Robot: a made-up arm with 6 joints. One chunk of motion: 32 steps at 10 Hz.
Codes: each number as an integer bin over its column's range. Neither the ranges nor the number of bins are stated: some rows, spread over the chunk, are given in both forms.
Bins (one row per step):
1: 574 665 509 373 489 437
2: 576 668 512 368 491 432
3: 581 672 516 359 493 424
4: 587 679 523 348 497 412
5: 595 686 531 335 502 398
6: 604 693 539 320 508 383
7: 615 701 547 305 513 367
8: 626 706 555 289 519 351
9: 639 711 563 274 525 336
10: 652 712 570 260 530 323
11: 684 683 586 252 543 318
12: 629 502 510 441 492 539
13: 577 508 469 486 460 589
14: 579 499 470 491 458 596
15: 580 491 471 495 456 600
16: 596 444 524 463 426 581
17: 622 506 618 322 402 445
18: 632 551 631 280 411 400
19: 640 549 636 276 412 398
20: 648 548 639 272 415 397
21: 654 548 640 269 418 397
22: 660 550 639 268 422 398
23: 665 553 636 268 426 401
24: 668 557 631 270 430 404
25: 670 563 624 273 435 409
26: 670 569 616 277 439 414
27: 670 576 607 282 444 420
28: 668 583 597 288 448 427
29: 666 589 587 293 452 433
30: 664 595 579 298 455 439
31: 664 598 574 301 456 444
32: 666 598 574 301 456 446
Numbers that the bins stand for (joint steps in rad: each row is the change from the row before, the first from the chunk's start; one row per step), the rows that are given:
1: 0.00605 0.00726 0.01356 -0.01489 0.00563 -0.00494
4: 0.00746 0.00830 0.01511 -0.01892 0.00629 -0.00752
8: 0.01168 0.01030 0.01867 -0.02842 0.00812 -0.01381
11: 0.01795 0.00859 0.02211 -0.03439 0.01011 -0.01721
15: 0.00670 -0.00563 0.00933 0.00477 0.00289 0.01186
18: 0.01232 -0.00119 0.02711 -0.02987 -0.00085 -0.00876
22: 0.01535 -0.00126 0.02800 -0.03181 0.00006 -0.00896
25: 0.01643 -0.00030 0.02633 -0.03100 0.00114 -0.00783
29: 0.01600 0.00163 0.02222 -0.02778 0.00255 -0.00536
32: 0.01600 0.00230 0.02078 -0.02649 0.00289 -0.00402
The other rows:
2: 0.00627 0.00748 0.01389 -0.01569 0.00579 -0.00546
3: 0.00681 0.00778 0.01433 -0.01714 0.00596 -0.00628
5: 0.00832 0.00881 0.01600 -0.02101 0.00671 -0.00896
6: 0.00930 0.00933 0.01689 -0.02343 0.00721 -0.01051
7: 0.01049 0.00993 0.01778 -0.02585 0.00762 -0.01216
9: 0.01308 0.01067 0.01956 -0.03084 0.00862 -0.01536
10: 0.01449 0.01074 0.02033 -0.03310 0.00903 -0.01670
12: 0.01200 -0.00481 0.01367 -0.00393 0.00588 0.00557
13: 0.00638 -0.00437 0.00911 0.00332 0.00322 0.01073
14: 0.00659 -0.00504 0.00922 0.00413 0.00305 0.01145
16: 0.00843 -0.00911 0.01522 -0.00038 0.00039 0.00990
17: 0.01124 -0.00452 0.02567 -0.02311 -0.00160 -0.00412
19: 0.01319 -0.00133 0.02767 -0.03052 -0.00077 -0.00896
20: 0.01405 -0.00141 0.02800 -0.03116 -0.00052 -0.00907
21: 0.01470 -0.00141 0.02811 -0.03165 -0.00027 -0.00907
23: 0.01589 -0.00104 0.02767 -0.03181 0.00039 -0.00866
24: 0.01622 -0.00074 0.02711 -0.03149 0.00073 -0.00835
26: 0.01643 0.00015 0.02544 -0.03036 0.00147 -0.00732
27: 0.01643 0.00067 0.02444 -0.02955 0.00189 -0.00670
28: 0.01622 0.00119 0.02333 -0.02859 0.00222 -0.00597
30: 0.01578 0.00207 0.02133 -0.02697 0.00280 -0.00474
31: 0.01578 0.00230 0.02078 -0.02649 0.00289 -0.00422

